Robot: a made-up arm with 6 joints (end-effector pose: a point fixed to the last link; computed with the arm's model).
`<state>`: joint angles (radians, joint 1 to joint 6).
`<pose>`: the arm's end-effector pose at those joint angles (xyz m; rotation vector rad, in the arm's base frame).
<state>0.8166 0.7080 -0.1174 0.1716 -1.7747 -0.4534</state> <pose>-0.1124 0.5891 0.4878 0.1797 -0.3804 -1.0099</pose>
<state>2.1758 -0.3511 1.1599 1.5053 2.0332 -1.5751</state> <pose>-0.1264 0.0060 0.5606 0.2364 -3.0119 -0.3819</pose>
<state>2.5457 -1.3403 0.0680 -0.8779 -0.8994 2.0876</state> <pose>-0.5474 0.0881 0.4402 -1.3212 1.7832 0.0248</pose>
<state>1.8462 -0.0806 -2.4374 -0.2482 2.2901 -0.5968</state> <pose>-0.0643 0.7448 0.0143 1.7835 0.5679 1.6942</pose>
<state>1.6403 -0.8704 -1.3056 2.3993 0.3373 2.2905</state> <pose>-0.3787 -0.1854 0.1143 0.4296 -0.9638 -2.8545</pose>
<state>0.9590 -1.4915 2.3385 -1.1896 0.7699 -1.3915</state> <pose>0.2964 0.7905 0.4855 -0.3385 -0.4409 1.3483</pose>
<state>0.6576 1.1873 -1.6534 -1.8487 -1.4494 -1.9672</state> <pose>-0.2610 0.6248 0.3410 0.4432 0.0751 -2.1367</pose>
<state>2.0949 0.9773 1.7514 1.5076 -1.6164 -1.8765</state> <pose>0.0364 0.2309 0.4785 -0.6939 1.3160 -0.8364</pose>
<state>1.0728 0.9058 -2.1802 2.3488 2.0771 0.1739</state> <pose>-0.0652 -0.0039 0.5646 0.1304 0.0260 -0.6012</pose>
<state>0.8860 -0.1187 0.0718 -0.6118 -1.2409 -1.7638</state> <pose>0.1492 0.5798 0.4999 -1.1999 0.5648 -1.9049</pose>
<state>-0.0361 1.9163 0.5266 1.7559 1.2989 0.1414</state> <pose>0.2268 0.7077 0.2884 1.9804 1.2530 1.7003</pose>
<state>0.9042 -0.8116 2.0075 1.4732 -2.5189 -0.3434</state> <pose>0.1266 0.1623 -0.0113 0.0495 -2.5435 0.6931</pose>
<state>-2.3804 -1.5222 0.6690 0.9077 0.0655 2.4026</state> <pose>0.0742 -0.2253 0.1779 0.2516 -1.1990 -1.6684</pose>
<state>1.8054 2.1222 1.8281 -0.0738 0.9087 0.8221</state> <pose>0.4198 0.1844 -0.1454 -1.0963 0.7865 -0.3201</pose>
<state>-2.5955 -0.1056 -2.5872 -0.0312 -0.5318 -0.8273</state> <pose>0.3422 0.6114 0.2734 -0.8992 0.1682 -0.4249</pose>
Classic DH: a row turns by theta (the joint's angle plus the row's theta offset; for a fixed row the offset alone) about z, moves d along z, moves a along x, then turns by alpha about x. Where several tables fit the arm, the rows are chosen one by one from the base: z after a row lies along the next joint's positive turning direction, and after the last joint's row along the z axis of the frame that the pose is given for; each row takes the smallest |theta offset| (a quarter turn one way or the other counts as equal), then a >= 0, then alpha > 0; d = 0 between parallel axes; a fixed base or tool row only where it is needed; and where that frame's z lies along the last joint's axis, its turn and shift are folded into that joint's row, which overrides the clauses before.
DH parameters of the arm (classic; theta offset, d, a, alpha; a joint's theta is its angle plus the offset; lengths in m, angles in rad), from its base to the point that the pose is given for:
base (fixed): 0 0.185 0 1.5708
joint 1: 0 -0.288 0.056 -1.5708
joint 2: 0 0.043 -0.013 -1.5708
joint 3: 1.5708 0.067 0.07 1.5708
joint 4: 1.5708 0.295 0.256 -1.5708
joint 5: 0 0.325 -0.029 1.5708
joint 6: 0 0.101 0.08 -1.5708
tool (fixed): -1.5708 -0.033 0 0

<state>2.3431 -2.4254 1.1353 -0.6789 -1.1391 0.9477</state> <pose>0.0680 -0.2033 0.4816 2.7471 0.2362 -0.9227</pose>
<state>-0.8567 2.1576 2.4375 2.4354 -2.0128 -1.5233</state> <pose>0.2670 0.2097 -0.1004 1.5675 -1.3756 0.7711</pose>
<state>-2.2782 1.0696 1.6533 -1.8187 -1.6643 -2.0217</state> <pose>0.1327 0.1424 0.5317 -1.0945 -0.9776 1.5808</pose>
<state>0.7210 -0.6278 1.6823 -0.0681 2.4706 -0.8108</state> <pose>0.4116 0.5446 0.2976 0.7521 -0.9405 1.5967</pose>
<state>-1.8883 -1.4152 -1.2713 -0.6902 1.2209 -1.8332</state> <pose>0.2138 0.1831 -0.4721 1.6650 -0.3845 -1.9852</pose>
